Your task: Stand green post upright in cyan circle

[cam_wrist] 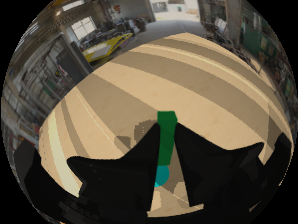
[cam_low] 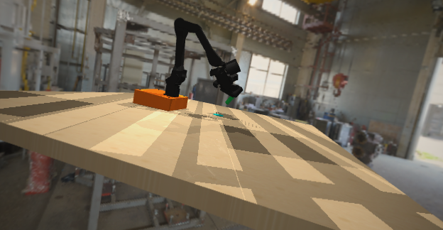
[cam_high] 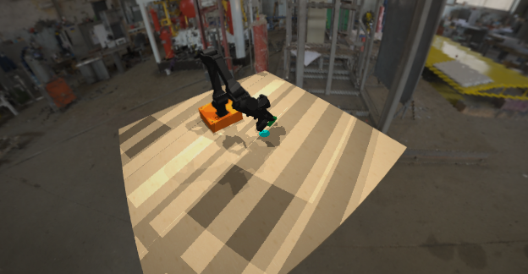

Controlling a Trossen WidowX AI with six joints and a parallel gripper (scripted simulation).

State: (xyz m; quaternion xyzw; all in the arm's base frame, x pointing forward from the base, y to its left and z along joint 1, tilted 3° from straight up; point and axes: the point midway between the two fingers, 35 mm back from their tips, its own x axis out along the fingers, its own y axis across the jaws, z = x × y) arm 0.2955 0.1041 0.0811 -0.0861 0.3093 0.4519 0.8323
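My gripper tip is now 12 cm above the cyan circle, 6 cm past it and 2 cm to the left of it. Also, from my gripper tip: post (2 cm below, 1 cm to the right, 1 cm behind).
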